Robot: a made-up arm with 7 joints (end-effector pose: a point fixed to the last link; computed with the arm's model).
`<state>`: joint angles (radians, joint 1 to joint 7).
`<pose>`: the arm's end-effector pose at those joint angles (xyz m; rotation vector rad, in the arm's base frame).
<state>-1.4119 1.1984 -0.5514 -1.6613 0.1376 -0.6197 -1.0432</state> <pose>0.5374 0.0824 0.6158 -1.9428 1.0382 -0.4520</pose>
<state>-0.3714 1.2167 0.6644 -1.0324 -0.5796 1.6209 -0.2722</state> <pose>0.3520 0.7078 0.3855 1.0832 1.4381 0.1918</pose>
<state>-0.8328 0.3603 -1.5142 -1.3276 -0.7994 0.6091 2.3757</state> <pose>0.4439 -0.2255 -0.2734 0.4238 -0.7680 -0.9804</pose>
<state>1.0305 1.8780 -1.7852 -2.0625 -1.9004 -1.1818 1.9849</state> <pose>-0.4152 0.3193 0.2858 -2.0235 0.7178 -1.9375</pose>
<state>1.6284 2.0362 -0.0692 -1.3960 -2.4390 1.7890 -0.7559</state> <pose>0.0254 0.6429 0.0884 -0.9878 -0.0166 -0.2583</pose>
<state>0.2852 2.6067 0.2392 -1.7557 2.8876 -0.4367 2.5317</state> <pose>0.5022 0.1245 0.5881 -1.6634 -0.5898 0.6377</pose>
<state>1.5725 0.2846 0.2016 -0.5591 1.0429 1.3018 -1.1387</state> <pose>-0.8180 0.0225 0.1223 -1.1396 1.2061 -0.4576</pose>
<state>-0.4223 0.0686 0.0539 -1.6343 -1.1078 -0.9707 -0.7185</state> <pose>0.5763 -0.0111 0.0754 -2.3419 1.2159 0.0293</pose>
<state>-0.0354 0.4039 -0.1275 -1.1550 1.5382 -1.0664 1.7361</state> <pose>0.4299 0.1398 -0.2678 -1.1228 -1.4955 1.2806</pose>
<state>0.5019 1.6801 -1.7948 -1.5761 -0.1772 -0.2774 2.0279</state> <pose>-0.4156 0.5039 0.1036 -0.1936 1.2630 -0.6948</pose>
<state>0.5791 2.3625 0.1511 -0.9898 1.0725 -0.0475 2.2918</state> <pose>0.4825 0.5713 0.5638 0.4028 -0.8052 0.3874</pose>
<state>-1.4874 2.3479 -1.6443 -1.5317 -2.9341 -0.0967 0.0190</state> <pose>0.2276 0.6111 0.4119 -0.0315 -0.9347 0.7448</pose>
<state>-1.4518 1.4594 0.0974 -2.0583 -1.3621 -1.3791 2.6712</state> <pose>0.1773 0.1644 0.7763 1.9081 -1.2258 -1.4846</pose>
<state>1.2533 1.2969 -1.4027 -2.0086 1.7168 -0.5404 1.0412</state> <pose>-0.4498 0.0042 0.1724 -0.5331 1.0441 0.8353</pose>
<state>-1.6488 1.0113 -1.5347 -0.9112 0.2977 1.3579 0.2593</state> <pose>0.7850 0.2197 0.3805 2.0551 0.7232 -0.3705</pose>
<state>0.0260 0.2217 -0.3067 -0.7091 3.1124 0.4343 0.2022</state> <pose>0.2509 0.0621 -0.4479 -1.4869 -0.0036 1.1162</pose>
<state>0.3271 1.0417 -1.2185 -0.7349 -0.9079 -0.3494 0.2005</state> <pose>-0.1633 0.5733 -0.2817 0.6432 0.0446 -2.9823</pose>
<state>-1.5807 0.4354 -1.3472 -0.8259 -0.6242 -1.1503 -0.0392</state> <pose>0.8121 -0.2184 0.2637 -0.9909 1.4123 1.1582</pose>
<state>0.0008 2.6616 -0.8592 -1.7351 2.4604 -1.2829 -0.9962</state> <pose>0.2388 0.5138 0.5080 2.6972 -0.2623 -0.0699</pose>
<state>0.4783 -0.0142 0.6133 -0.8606 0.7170 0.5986 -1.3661</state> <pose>-0.1069 0.1805 -0.4780 0.4428 0.4862 -1.0445</pose>
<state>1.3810 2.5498 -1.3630 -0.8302 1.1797 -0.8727 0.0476</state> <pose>0.2289 0.7537 0.6477 1.0959 1.3309 -2.2798</pose>
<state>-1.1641 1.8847 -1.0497 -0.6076 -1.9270 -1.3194 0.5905</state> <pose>0.2645 0.7877 0.5875 1.1746 1.1296 -2.5613</pose>
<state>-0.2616 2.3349 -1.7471 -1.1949 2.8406 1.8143 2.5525</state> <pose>-0.0334 0.7402 0.3954 0.7844 -1.1244 -2.7018</pose>
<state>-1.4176 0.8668 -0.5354 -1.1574 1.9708 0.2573 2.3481</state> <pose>0.6844 0.0151 0.5517 -1.9734 -0.1234 -0.0003</pose>
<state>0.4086 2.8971 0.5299 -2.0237 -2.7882 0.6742 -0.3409</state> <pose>0.4632 -0.0635 0.4562 0.0910 0.0437 -1.4128</pose>
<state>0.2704 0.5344 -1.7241 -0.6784 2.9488 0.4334 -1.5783</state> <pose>-0.3019 0.1777 -0.4569 -0.2509 0.5297 -1.3877</pose>
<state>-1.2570 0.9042 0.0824 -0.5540 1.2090 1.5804 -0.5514</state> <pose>0.7532 0.4213 0.3893 0.4459 -0.3797 -1.1770</pose>
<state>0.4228 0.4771 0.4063 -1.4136 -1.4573 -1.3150 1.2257</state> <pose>0.1549 0.4753 -0.2203 0.8504 -0.7345 -1.5426</pose>
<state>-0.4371 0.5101 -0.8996 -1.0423 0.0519 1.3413 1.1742</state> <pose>0.4482 0.0462 -0.3284 1.0311 0.6933 -0.4055</pose>
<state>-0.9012 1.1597 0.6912 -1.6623 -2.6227 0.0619 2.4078</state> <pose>0.2601 0.4562 0.6842 2.4994 -1.1286 0.9605</pose>
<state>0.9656 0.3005 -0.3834 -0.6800 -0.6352 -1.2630 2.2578</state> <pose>-0.5553 0.0453 -0.2956 -0.9574 0.2336 0.0966</pose>
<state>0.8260 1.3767 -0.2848 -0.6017 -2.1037 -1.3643 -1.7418</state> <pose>-0.1940 0.7500 0.1189 0.6449 1.7284 1.4216</pose>
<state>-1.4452 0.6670 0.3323 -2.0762 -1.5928 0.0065 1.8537</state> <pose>0.2928 0.1184 0.7300 1.4471 -2.5892 0.7800</pose>
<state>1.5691 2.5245 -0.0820 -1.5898 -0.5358 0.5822 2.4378</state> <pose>0.2435 0.6071 0.0695 1.3460 0.5454 -1.0338</pose>
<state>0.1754 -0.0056 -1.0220 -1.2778 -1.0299 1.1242 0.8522</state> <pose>0.1074 -0.3238 -0.3308 1.3212 0.0761 -1.1276</pose>
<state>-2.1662 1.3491 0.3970 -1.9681 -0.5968 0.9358 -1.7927</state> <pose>-0.2027 0.2096 0.7518 1.8301 1.1419 1.3428</pose>
